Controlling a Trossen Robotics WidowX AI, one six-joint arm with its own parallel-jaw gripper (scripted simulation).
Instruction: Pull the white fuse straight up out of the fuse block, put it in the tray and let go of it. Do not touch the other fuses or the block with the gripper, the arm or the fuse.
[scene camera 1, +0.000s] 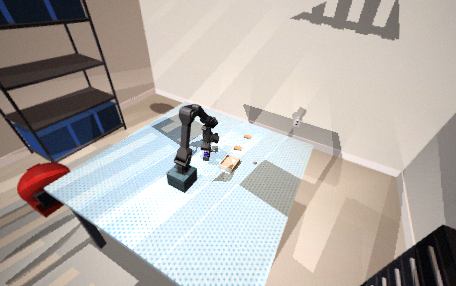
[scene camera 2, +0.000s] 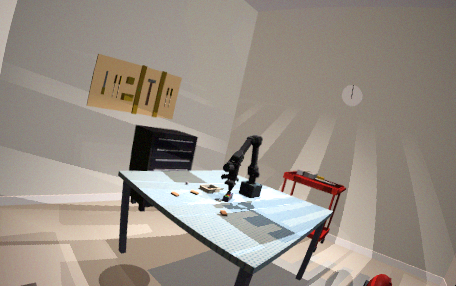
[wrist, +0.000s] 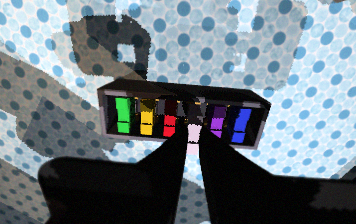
The gripper (wrist: 193, 133) holds a white fuse.
